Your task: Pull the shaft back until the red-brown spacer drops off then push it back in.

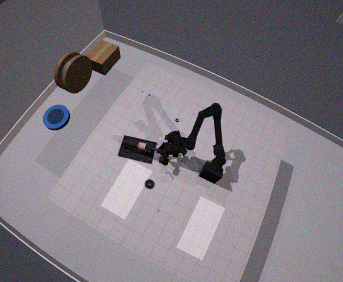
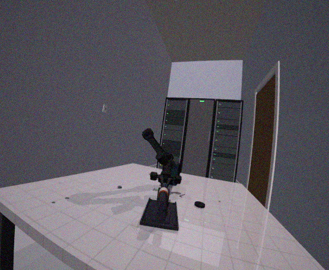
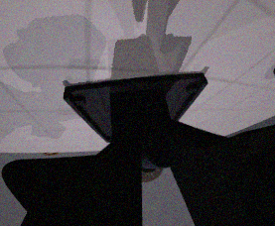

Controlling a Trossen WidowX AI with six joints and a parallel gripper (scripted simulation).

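Right now the grey shaft is 60 mm ahead of my gripper tip, 20 mm to the left of it and 20 mm above it. Also, from my gripper tip: dark fixture plate 140 mm ahead, 40 mm to the left, 10 mm below; red-brown spacer 120 mm ahead, 30 mm to the left, 20 mm above; bent key 130 mm behind, 80 mm to the left, 50 mm below.
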